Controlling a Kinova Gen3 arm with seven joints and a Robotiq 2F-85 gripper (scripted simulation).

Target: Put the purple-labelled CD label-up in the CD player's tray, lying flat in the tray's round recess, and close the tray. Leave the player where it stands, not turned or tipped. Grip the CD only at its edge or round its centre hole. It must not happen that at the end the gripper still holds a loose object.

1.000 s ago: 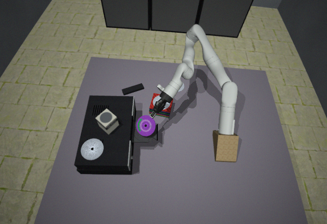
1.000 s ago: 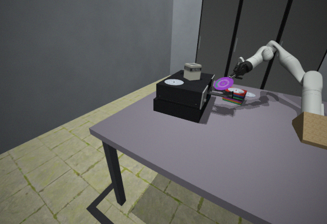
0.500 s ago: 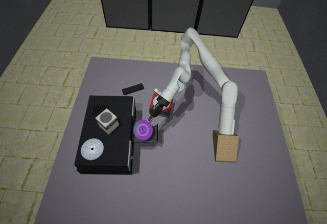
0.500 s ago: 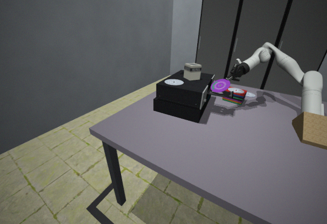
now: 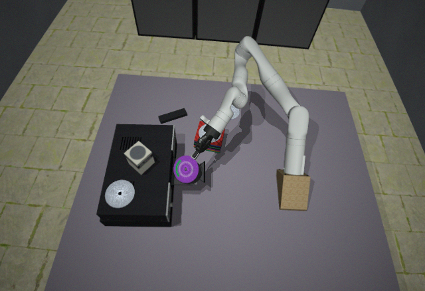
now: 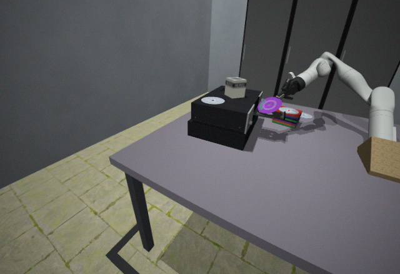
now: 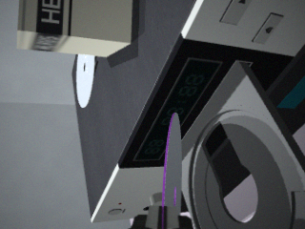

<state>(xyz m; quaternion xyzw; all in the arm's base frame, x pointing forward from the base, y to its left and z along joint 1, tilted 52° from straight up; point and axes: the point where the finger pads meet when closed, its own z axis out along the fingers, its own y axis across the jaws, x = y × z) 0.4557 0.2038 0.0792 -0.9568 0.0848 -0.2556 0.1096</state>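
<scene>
Right now my hand is 50 mm to the right of the purple-labelled CD, 40 mm above it and 30 mm short of it. Round my hand: black remote: 340 mm to the right, 210 mm below, 200 mm ahead; then beige box: 230 mm ahead, 60 mm to the left, 20 mm above.
</scene>
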